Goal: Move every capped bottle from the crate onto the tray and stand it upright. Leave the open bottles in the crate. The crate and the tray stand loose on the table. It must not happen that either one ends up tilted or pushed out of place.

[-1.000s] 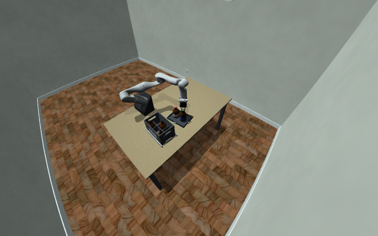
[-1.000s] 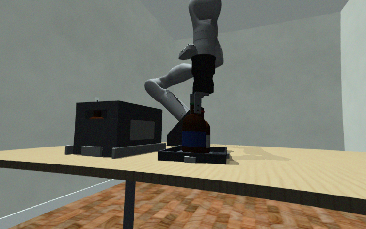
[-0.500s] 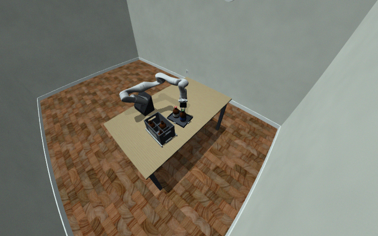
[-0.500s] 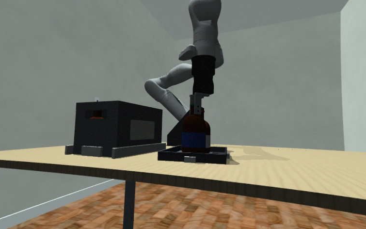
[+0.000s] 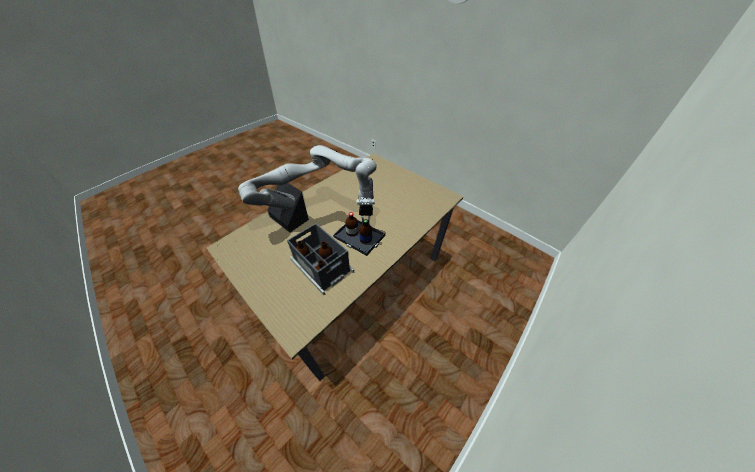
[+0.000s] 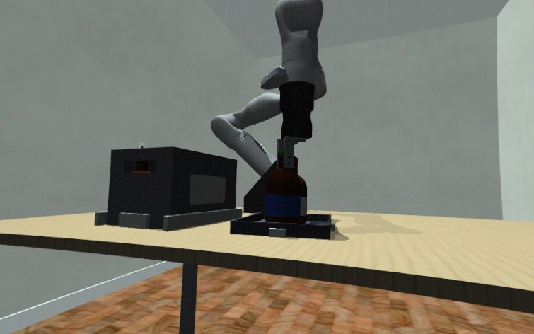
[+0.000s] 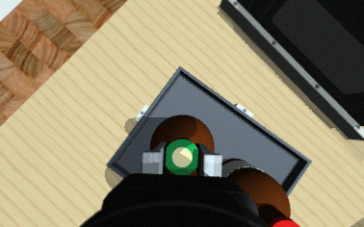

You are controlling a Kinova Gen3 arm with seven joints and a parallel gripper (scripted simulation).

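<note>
The green-capped bottle lies 6 cm below my hand. Round my hand: black tray 5 cm behind, 14 cm below; dark crate 7 cm behind, 30 cm to the right, 7 cm below.
</note>
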